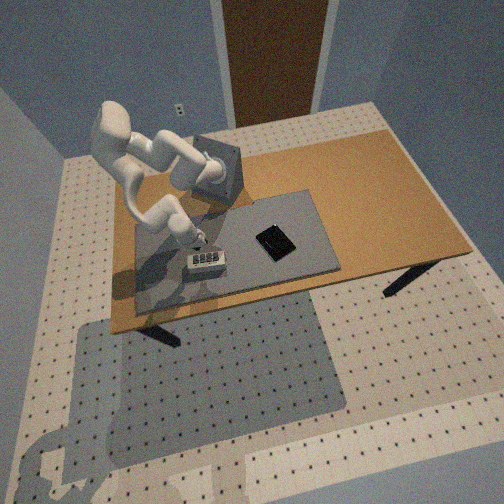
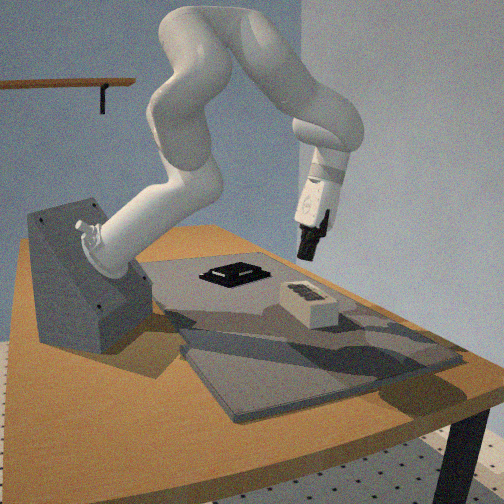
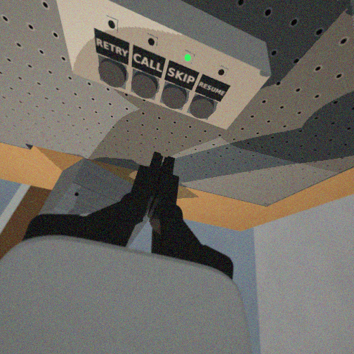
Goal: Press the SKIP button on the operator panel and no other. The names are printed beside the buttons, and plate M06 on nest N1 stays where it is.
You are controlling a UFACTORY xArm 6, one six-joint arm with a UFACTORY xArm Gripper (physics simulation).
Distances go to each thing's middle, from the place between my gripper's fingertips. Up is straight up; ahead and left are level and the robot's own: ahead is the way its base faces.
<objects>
Now: hand 3 cm short of the operator panel [image 2: 324,311], 1 cm to the right of it and 10 cm above it.
</objects>
